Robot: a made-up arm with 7 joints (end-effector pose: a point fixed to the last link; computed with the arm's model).
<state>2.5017 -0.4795 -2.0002 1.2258 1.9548 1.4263 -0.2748</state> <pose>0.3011 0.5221 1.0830 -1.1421 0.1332 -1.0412</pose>
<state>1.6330 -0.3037 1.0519 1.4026 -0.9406 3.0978 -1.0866</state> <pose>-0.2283 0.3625 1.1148 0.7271 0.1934 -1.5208</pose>
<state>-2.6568 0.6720 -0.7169 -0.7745 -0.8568 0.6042 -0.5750</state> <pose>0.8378 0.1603 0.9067 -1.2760 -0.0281 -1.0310</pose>
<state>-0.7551 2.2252 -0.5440 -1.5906 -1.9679 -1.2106 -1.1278</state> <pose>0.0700 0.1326 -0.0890 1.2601 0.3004 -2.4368</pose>
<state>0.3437 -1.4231 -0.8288 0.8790 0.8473 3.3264 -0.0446</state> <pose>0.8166 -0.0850 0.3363 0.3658 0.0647 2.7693</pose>
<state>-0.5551 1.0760 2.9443 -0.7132 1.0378 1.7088 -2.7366</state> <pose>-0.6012 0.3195 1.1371 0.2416 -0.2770 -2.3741</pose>
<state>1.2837 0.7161 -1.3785 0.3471 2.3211 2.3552 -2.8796</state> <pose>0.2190 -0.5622 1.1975 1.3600 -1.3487 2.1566</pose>
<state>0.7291 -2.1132 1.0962 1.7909 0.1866 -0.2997 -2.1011</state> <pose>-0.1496 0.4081 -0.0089 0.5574 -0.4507 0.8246</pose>
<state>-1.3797 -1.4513 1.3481 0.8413 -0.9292 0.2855 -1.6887</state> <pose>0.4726 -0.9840 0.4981 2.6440 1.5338 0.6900</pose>
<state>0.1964 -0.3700 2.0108 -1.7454 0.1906 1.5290 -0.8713</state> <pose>0.4506 -0.3811 0.6800 -0.0168 2.1040 -1.3551</pose>
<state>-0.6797 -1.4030 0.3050 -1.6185 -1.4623 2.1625 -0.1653</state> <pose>0.2024 -0.2304 0.9197 -0.3800 0.1287 0.7693</pose>
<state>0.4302 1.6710 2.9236 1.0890 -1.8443 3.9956 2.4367</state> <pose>-0.7428 -0.4027 0.0843 -0.2672 1.1516 -1.4578</pose>
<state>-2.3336 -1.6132 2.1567 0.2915 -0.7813 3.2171 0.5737</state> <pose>-0.6890 -0.6081 0.4043 -1.5118 -0.1830 1.3657</pose>
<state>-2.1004 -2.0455 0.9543 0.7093 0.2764 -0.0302 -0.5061</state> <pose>-0.1748 -0.7609 -0.2636 -1.0419 1.0885 -0.9122</pose>
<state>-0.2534 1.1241 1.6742 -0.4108 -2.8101 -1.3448 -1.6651</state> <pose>-0.9644 -0.2121 0.7511 2.3670 0.4687 1.5836</pose>
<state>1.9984 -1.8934 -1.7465 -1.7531 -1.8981 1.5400 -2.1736</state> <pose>-0.3739 0.1081 0.0470 -0.3005 -1.7777 1.2276</pose>
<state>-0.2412 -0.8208 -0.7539 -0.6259 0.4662 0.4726 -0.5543</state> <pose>0.5671 -0.0599 1.3586 1.4785 0.6258 1.5598</pose>
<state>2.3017 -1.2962 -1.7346 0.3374 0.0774 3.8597 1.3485</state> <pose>-0.3348 0.8058 0.7686 1.2471 -1.2755 0.4385</pose>
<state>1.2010 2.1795 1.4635 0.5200 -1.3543 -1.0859 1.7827</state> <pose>-0.4017 -0.8376 -0.0783 -0.4385 0.4656 -0.5778</pose>
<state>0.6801 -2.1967 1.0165 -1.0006 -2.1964 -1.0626 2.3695</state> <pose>0.8864 0.0564 0.3047 -0.2718 -1.7197 0.8129</pose>
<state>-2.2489 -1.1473 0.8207 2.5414 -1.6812 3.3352 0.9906</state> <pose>-0.0928 -0.4359 0.4321 -0.5200 0.5181 -1.9302</pose>
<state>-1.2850 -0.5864 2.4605 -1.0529 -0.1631 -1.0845 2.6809</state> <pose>-0.0515 -0.8216 0.9884 -0.5558 1.1187 0.9856</pose>
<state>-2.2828 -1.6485 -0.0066 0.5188 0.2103 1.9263 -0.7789</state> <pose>-0.7806 -0.6277 0.2301 1.1647 -1.3980 0.1246</pose>
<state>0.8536 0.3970 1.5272 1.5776 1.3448 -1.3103 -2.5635</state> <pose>-0.5104 0.0552 0.7852 1.8383 -0.5537 1.2687</pose>
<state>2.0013 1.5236 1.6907 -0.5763 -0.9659 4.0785 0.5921</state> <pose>0.6459 -0.6165 0.5971 -0.8475 -2.0706 -0.7236</pose>
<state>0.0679 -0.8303 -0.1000 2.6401 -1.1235 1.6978 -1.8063</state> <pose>0.4623 0.0195 0.2877 -0.3438 -2.8481 -0.0162</pose>
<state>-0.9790 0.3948 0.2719 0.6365 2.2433 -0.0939 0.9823</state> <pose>0.1214 0.1382 1.5141 -1.5791 -0.2157 -0.2952</pose>
